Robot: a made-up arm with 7 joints. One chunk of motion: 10 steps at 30 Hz.
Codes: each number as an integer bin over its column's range. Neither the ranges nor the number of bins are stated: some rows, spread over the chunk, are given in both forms.
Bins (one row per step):
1: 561 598 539 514 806 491
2: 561 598 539 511 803 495
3: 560 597 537 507 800 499
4: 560 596 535 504 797 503
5: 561 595 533 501 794 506
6: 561 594 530 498 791 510
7: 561 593 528 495 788 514
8: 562 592 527 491 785 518
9: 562 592 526 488 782 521
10: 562 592 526 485 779 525
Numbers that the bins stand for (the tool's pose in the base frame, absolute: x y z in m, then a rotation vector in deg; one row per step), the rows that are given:
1: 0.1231 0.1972 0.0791 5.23 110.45 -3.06
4: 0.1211 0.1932 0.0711 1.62 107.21 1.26
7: 0.1231 0.1872 0.0571 -1.62 103.96 5.23
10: 0.1251 0.1852 0.0531 -5.23 100.72 9.19
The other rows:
2: 0.1231 0.1972 0.0791 4.14 109.37 -1.62
3: 0.1211 0.1952 0.0751 2.70 108.29 -0.18
5: 0.1231 0.1912 0.0671 0.54 106.13 2.34
6: 0.1231 0.1892 0.0611 -0.54 105.05 3.78
8: 0.1251 0.1852 0.0551 -3.06 102.88 6.67
9: 0.1251 0.1852 0.0531 -4.14 101.80 7.75

